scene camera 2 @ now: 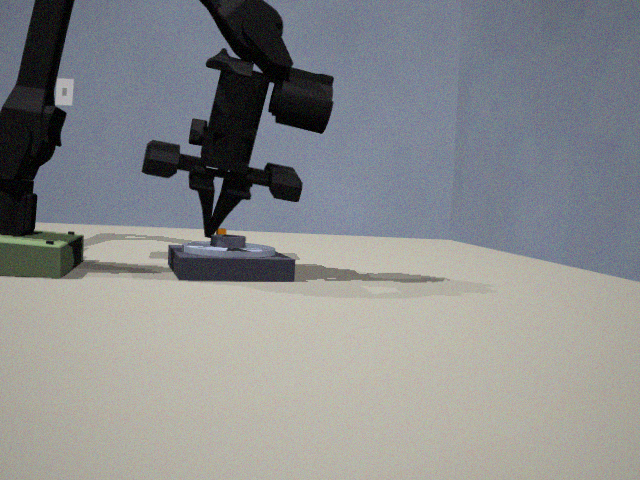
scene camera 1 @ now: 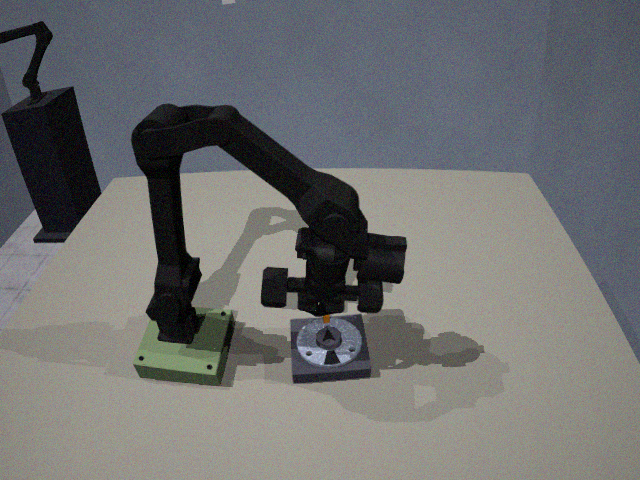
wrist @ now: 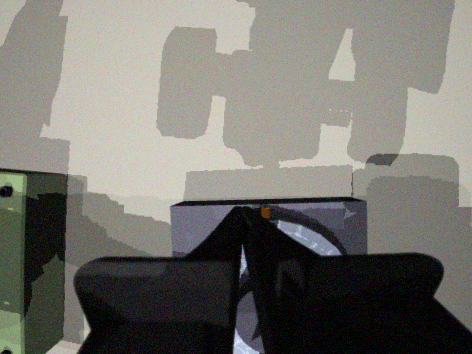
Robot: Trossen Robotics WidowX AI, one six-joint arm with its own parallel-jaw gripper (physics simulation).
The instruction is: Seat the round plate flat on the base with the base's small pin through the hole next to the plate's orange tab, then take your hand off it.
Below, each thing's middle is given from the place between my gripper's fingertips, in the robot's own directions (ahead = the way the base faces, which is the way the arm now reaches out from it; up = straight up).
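My hand is 60 mm to the left of the round silver plate [scene camera 1: 351, 338] and 20 mm short of it. The dark square base [scene camera 1: 302, 372] is 20 mm ahead of my hand, 60 mm to the right of it and 20 mm below it.
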